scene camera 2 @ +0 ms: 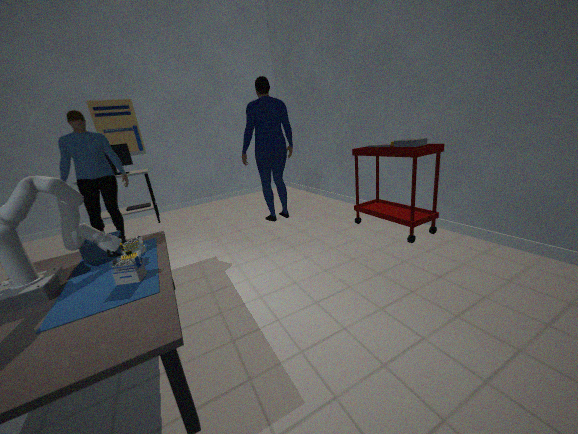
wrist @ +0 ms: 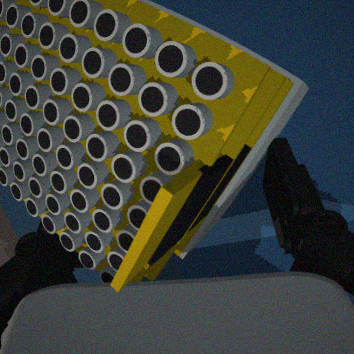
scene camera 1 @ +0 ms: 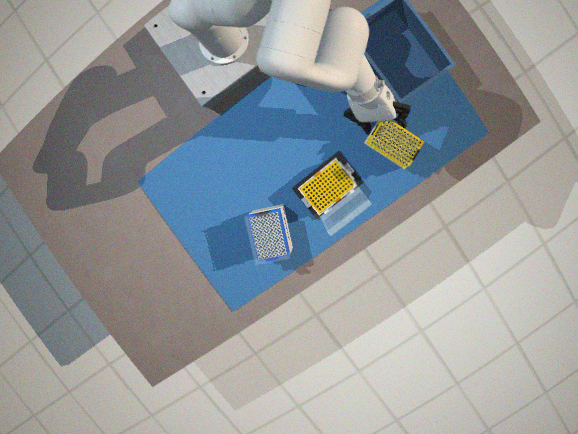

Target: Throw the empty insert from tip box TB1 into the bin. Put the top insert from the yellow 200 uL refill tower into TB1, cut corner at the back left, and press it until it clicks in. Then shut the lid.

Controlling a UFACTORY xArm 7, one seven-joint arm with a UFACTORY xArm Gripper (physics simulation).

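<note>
Tip box TB1 (scene camera 1: 327, 187) (scene camera 2: 130, 257) stands mid-mat, dark-sided, with a yellow insert whose holes look dark and empty. Its clear lid (scene camera 1: 346, 211) hangs open on the side towards the table's near edge. The yellow refill tower (scene camera 1: 395, 144) (wrist: 95, 125) stands to the right in scene camera 1, its top insert full of tips. A raised yellow strip (wrist: 145, 235) stands at the insert's near end in the wrist view. My gripper (scene camera 1: 381, 119) (wrist: 175, 169) is open, its black fingers wide apart at the tower's end; the left finger is partly hidden behind the tower.
A blue bin (scene camera 1: 429, 81) stands behind the yellow tower. A blue-rimmed tip tower (scene camera 1: 270, 235) (scene camera 2: 128, 272) stands on the blue mat (scene camera 1: 200, 185), left of TB1. Two people (scene camera 2: 270, 130) (scene camera 2: 92, 155) and a red cart (scene camera 2: 385, 150) are beyond the table.
</note>
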